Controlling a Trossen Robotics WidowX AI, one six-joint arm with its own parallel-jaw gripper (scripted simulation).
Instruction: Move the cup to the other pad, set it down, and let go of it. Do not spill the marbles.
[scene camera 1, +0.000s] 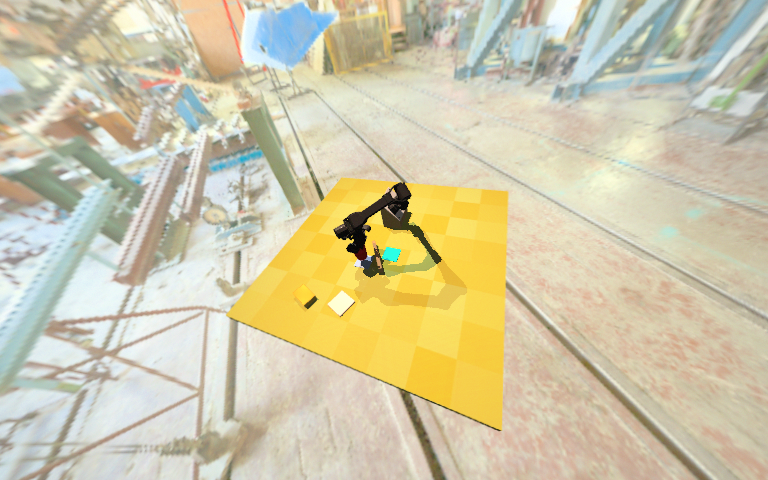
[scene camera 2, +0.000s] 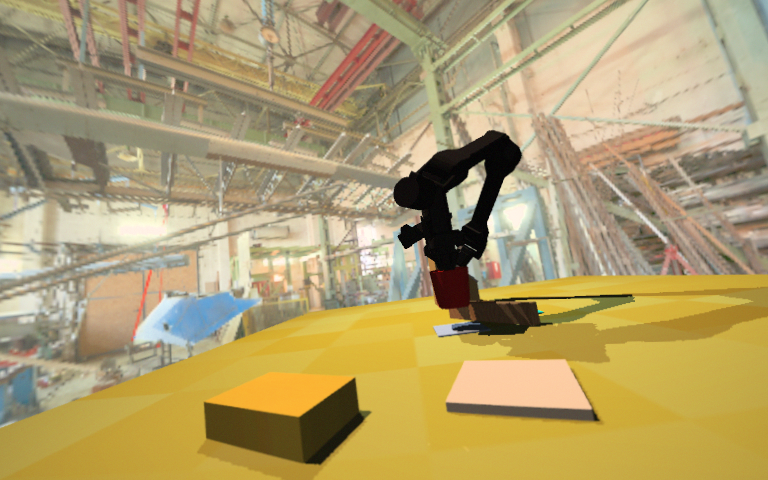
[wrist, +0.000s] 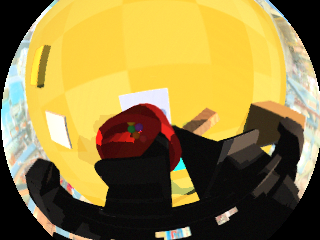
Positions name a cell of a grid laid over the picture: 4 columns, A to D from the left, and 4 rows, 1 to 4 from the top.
Scene:
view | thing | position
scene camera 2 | my gripper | C3
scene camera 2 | red cup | C3
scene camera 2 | flat cream slab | C4
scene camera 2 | block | B4
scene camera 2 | wooden bar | C3
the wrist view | my gripper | C3
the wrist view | red cup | B3
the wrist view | pale pad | B2

